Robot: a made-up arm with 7 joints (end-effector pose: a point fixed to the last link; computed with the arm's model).
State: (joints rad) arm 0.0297 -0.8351 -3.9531 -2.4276 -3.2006 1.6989 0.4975
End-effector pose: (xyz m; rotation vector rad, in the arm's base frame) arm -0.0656 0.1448 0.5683 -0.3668 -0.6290 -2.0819
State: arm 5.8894 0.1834 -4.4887 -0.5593 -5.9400 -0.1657 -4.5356
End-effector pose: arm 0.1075 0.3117 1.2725 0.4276 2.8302 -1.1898
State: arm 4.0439 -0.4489 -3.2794 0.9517 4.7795 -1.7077 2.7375
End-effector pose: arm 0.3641 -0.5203 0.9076 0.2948 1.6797 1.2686
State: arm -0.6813 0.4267 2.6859 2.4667 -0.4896 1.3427 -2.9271
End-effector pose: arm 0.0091 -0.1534 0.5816 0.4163 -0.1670 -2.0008
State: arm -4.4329 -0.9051 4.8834 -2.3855 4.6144 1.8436 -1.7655
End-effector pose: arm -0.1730 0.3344 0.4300 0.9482 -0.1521 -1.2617
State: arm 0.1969 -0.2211 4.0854 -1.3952 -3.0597 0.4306 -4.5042
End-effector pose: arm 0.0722 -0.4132 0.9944 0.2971 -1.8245 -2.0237
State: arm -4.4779 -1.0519 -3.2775 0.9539 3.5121 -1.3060 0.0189
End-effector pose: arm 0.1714 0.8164 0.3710 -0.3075 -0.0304 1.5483
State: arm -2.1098 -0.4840 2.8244 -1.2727 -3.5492 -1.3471 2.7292
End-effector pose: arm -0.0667 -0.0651 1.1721 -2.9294 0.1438 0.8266
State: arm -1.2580 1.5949 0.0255 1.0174 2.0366 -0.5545 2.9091
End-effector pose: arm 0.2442 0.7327 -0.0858 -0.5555 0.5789 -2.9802
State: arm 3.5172 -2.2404 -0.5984 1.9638 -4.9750 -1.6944 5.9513
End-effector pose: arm 0.3753 -0.4076 0.2981 -0.9384 -0.5893 -1.9941
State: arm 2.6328 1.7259 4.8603 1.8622 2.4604 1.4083 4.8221
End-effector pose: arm -0.2179 -0.5630 0.1415 -0.3144 0.6534 0.9811
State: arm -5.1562 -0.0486 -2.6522 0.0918 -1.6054 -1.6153 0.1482
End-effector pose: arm 0.0653 0.0696 1.2919 -0.2318 -1.5312 0.2114
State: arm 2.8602 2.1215 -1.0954 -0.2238 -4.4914 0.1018 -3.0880
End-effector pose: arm -0.8840 -0.1258 -0.1676 -1.1712 0.5762 -2.0110
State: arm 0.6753 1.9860 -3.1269 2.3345 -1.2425 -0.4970 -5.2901
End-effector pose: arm 0.3032 -0.1874 0.5700 -0.7440 -2.9009 0.7779
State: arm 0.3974 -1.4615 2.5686 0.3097 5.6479 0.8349 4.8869
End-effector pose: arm -0.9556 0.2595 0.3050 -1.4407 -0.2205 -1.9036
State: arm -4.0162 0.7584 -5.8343 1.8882 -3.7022 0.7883 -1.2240
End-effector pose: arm -0.5754 -0.2904 0.4077 1.2879 0.9830 1.5959
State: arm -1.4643 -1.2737 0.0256 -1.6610 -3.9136 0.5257 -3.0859
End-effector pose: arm -0.0136 -0.5979 0.0363 0.4840 -0.0065 -2.3300
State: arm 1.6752 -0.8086 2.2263 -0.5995 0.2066 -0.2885 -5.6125
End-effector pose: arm 0.2786 0.5354 1.1091 -2.2306 -1.5611 0.7541
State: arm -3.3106 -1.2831 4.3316 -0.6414 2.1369 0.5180 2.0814
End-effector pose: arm 0.7759 0.4115 0.7568 1.9371 1.9568 -0.8822
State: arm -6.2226 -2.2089 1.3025 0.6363 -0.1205 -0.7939 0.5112
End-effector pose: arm -0.8010 -0.1936 -0.1951 -0.4601 0.7711 -1.4476
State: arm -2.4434 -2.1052 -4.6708 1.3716 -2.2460 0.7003 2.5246
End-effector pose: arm 0.7450 -0.0180 0.0036 -1.0692 -1.4670 1.0276
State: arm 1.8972 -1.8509 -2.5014 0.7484 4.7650 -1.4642 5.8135
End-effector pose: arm 0.4646 0.6628 -0.0500 -2.1869 -1.0192 1.2347
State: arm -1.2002 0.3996 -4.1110 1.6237 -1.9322 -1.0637 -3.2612
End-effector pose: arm 0.2739 -0.2105 0.9309 0.1612 1.9778 1.7495
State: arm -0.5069 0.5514 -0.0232 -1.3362 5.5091 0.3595 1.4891
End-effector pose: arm -0.0182 -0.0387 1.1656 -2.8735 0.4214 -0.8276
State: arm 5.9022 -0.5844 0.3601 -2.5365 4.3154 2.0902 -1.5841
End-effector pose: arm -0.2768 -0.0116 0.4553 2.2488 -0.2646 -0.3070
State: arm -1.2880 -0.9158 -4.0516 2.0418 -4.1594 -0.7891 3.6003
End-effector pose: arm 0.2262 -0.4656 0.3628 -0.4956 -1.3637 1.3072
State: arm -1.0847 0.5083 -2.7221 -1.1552 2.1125 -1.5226 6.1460
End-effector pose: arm 0.4783 0.4623 0.8537 -2.1390 -0.9512 0.4026
